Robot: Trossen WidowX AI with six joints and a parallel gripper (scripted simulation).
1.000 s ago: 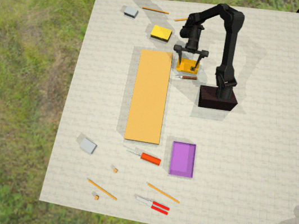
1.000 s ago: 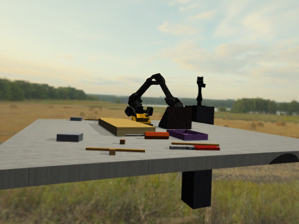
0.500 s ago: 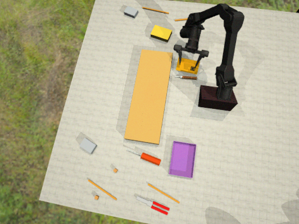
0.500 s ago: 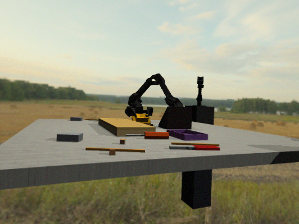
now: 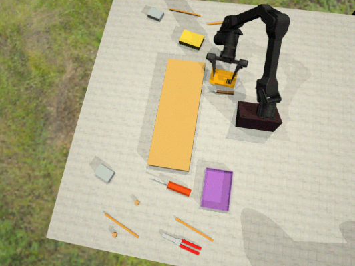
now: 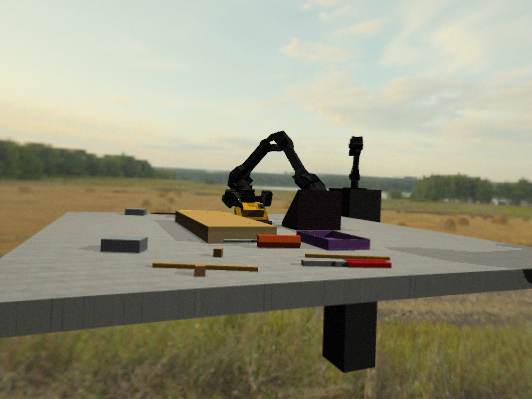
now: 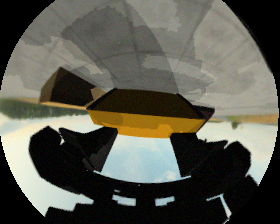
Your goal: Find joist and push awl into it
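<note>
Right now my gripper tip is 1 cm past the yellow stud finder and 1 cm above it. Round my gripper tip: yellow block (22 cm to the right, 17 cm ahead, 5 cm below); purple tray (49 cm to the left, 5 cm below, 3 cm behind); awl (5 cm below, 4 cm to the left, 1 cm ahead).
</note>
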